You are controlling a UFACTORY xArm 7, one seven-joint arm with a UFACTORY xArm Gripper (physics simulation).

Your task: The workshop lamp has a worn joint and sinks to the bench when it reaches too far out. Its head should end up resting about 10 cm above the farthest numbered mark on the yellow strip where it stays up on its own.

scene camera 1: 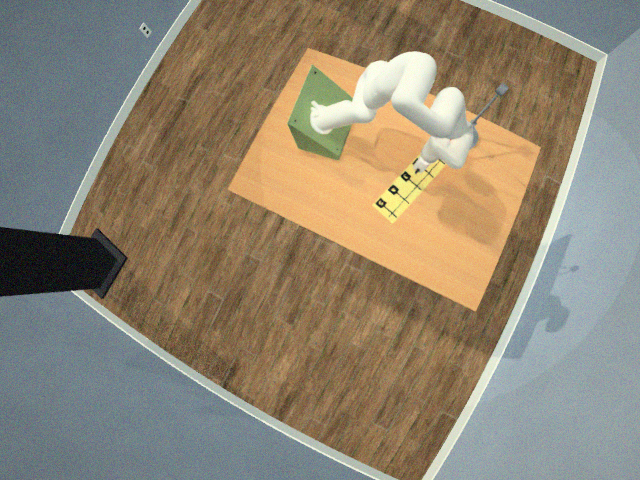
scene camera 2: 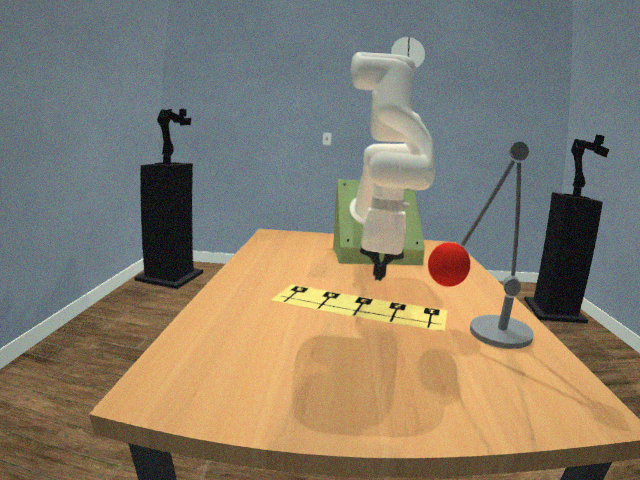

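Seen in the pictures: gripper, between the fingertips: (scene camera 1: 418, 169) (scene camera 2: 378, 279); arm's base, origin of its link: (scene camera 1: 321, 120) (scene camera 2: 366, 210).
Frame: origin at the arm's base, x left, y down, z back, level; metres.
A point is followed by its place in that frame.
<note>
The workshop lamp has a round grey base (scene camera 1: 474, 135) @(z -0.608, x 0.432, y 0.151 m) (scene camera 2: 501, 331) @(z -0.579, x 0.392, y 0.151 m), two thin grey rods joined at a raised elbow (scene camera 1: 501, 89) (scene camera 2: 519, 151), and a red ball head (scene camera 2: 448, 264) @(z -0.583, x 0.237, y 0.003 m). The head hangs above the table near the strip's lamp-side end in scene camera 2; the robot's arm hides it in scene camera 1. The yellow strip (scene camera 1: 393, 203) @(z -0.466, x -0.093, y 0.164 m) (scene camera 2: 345, 299) @(z -0.447, x 0.004, y 0.163 m) lies flat with several numbered marks, its far end away from the lamp. My gripper (scene camera 1: 417, 171) @(z -0.472, x 0.085, y 0.089 m) (scene camera 2: 379, 276) @(z -0.472, x 0.085, y 0.089 m) points down, shut and empty, above the table near the strip, left of the head with a gap in scene camera 2.
The robot stands on a green slanted block (scene camera 1: 320, 85) @(z 0.087, x 0.117, y -0.048 m) (scene camera 2: 343, 222) @(z -0.062, x -0.072, y 0.038 m) at one end of the wooden table (scene camera 1: 310, 191) @(z -0.108, x -0.270, y 0.165 m) (scene camera 2: 232, 361) @(z -0.828, x -0.145, y 0.164 m). Black pedestals (scene camera 2: 166, 222) (scene camera 2: 571, 253) with small black arms stand beyond the table on both sides in scene camera 2.
</note>
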